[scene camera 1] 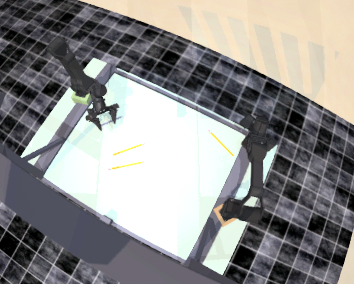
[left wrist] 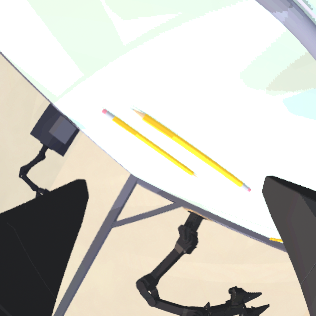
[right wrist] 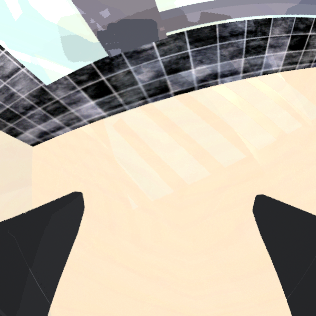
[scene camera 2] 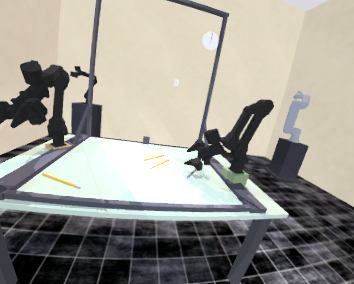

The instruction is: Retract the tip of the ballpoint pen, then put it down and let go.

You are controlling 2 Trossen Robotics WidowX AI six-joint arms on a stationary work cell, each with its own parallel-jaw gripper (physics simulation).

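Pixels of known places: left gripper, fingertip midpoint: [scene camera 1: 108, 127] [left wrist: 178, 187] [scene camera 2: 185, 157]; right gripper, fingertip midpoint: [left wrist: 265, 298] [right wrist: 171, 203] [scene camera 2: 1, 127]; left arm's base, origin of the base link: [scene camera 1: 82, 91] [scene camera 2: 235, 170]; right arm's base, origin of the base link: [scene camera 1: 227, 213] [left wrist: 196, 214] [scene camera 2: 58, 144].
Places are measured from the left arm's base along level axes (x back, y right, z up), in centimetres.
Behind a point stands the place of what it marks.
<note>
A small thin grey-blue pen [scene camera 1: 119, 118] {x -24.6, y 7.3, z -5.7 cm} [scene camera 2: 191, 173] {x -21.8, y 8.4, z -5.3 cm} lies on the table close to my left gripper, partly covered by it in the scene camera 1 view. Its tip is too small to make out. The pen does not show in the left wrist view. My left gripper [scene camera 1: 106, 125] {x -22.8, y 16.3, z 0.5 cm} [scene camera 2: 188, 156] {x -22.8, y 16.3, z 0.5 cm} [left wrist: 178, 187] {x -22.8, y 16.3, z 0.5 cm} is open and empty, its fingers above the table near the pen. My right gripper [right wrist: 171, 203] {x -94.3, y 1.1, z 14.5 cm} is open and empty, with its fingers facing the beige wall, away from the pen.
Two yellow pencils, one [scene camera 1: 128, 149] {x -35.0, y 22.4, z -5.9 cm} [scene camera 2: 160, 164] {x -35.6, y 21.2, z -6.2 cm} [left wrist: 192, 150] {x -33.5, y 22.9, z -5.9 cm} and another [scene camera 1: 126, 166] {x -36.7, y 30.8, z -5.8 cm} [scene camera 2: 154, 158] {x -37.0, y 30.1, z -5.7 cm} [left wrist: 153, 145] {x -36.1, y 30.6, z -6.1 cm}, lie side by side mid-table. A third pencil [scene camera 1: 221, 143] {x -80.2, y 5.8, z -5.8 cm} [scene camera 2: 61, 180] {x -79.5, y 5.1, z -5.8 cm} lies farther off. Dark rails [scene camera 2: 130, 203] {x -55.2, y -12.2, z -4.5 cm} frame the table.
</note>
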